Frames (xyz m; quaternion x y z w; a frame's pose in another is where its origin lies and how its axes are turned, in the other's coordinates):
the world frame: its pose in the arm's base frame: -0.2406 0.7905 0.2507 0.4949 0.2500 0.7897 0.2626
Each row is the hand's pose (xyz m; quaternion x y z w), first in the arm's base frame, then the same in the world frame.
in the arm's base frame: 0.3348 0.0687 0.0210 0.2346 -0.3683 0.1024 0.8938
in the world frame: -0.8415 0.2854 0.3394 -0.6972 -0.4547 -0.4380 0.3396
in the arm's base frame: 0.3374 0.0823 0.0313 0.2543 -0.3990 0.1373 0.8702
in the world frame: -0.8268 0.2816 0.3476 -0.7133 -0.4552 -0.3901 0.3630
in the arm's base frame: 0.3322 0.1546 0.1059 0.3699 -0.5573 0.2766 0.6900
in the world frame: -0.7285 0.2781 0.3814 -0.7536 -0.4741 -0.1040 0.4434
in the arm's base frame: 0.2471 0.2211 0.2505 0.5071 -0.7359 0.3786 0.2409
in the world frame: -0.5587 0.3380 0.3683 -0.6618 -0.4665 0.4001 0.4292
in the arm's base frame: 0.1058 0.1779 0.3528 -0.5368 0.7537 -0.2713 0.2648
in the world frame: -0.4682 0.4604 0.2729 -0.3910 -0.4214 0.7876 0.2220
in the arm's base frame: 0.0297 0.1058 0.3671 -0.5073 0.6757 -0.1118 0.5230
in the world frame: -0.4783 0.5357 0.1992 -0.1695 -0.3920 0.9036 0.0331
